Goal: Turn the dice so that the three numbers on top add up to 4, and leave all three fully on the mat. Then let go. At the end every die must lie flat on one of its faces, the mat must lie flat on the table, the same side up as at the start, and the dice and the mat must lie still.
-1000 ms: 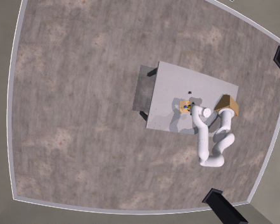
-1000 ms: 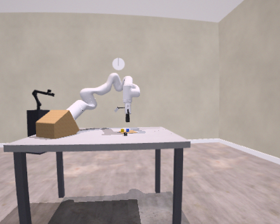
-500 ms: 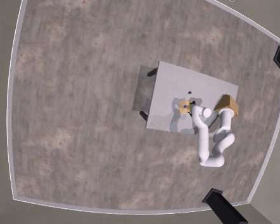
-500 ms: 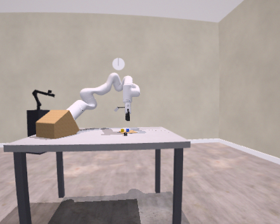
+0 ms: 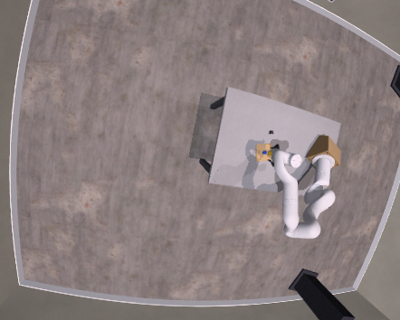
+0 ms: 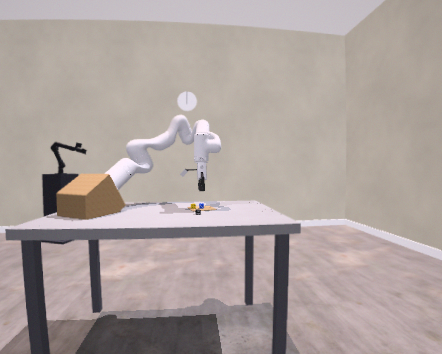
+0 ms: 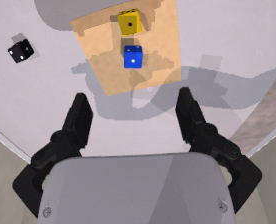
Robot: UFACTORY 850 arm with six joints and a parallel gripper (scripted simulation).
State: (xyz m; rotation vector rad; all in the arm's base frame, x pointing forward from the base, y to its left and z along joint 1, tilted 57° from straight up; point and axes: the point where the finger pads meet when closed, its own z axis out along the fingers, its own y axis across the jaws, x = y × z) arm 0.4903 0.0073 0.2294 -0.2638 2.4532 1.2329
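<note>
My gripper is now 30 mm short of the black die, 170 mm to the left of it and 100 mm above it. Round my hand: yellow die 50 mm behind, 20 mm to the right, 100 mm below; tan mat 110 mm below; blue die 100 mm below.
</note>
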